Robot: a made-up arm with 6 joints. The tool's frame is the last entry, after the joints.
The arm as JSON. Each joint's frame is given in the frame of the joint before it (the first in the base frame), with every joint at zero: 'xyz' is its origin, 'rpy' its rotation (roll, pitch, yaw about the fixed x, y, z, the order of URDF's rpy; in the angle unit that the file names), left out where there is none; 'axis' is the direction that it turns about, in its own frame. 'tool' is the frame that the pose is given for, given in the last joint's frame.
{
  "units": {
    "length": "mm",
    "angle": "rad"
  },
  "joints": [
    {
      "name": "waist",
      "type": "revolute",
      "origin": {
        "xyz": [
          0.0,
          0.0,
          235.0
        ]
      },
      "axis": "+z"
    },
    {
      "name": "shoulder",
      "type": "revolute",
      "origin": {
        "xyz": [
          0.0,
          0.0,
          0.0
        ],
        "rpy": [
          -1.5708,
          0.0,
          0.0
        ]
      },
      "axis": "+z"
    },
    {
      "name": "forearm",
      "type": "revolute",
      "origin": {
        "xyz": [
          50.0,
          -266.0,
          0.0
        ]
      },
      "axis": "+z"
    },
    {
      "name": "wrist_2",
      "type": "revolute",
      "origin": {
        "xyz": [
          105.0,
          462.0,
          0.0
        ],
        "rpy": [
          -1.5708,
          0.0,
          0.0
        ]
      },
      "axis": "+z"
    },
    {
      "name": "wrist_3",
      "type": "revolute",
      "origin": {
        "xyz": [
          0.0,
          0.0,
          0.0
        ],
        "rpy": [
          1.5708,
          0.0,
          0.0
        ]
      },
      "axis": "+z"
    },
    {
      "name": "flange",
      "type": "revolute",
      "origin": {
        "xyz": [
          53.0,
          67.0,
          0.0
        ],
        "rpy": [
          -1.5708,
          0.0,
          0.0
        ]
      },
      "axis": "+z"
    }
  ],
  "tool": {
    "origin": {
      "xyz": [
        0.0,
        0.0,
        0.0
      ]
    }
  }
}
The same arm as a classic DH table. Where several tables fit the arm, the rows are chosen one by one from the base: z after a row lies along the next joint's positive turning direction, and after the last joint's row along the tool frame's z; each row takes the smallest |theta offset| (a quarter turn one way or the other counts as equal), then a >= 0, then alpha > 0; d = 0 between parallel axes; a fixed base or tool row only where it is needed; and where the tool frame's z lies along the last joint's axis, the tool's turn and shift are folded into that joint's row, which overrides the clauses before.
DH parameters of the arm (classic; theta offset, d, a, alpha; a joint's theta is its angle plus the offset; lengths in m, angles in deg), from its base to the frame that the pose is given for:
waist: 0.00 0.2350 0.0000 -90.00
shoulder: -79.35 0.0000 0.2707 0.00
forearm: 79.35 0.0000 0.1050 -90.00
wrist_2: 0.00 0.4620 0.0000 90.00
wrist_3: 0.00 0.0000 0.0530 -90.00
flange: 0.00 0.0670 0.0000 0.00

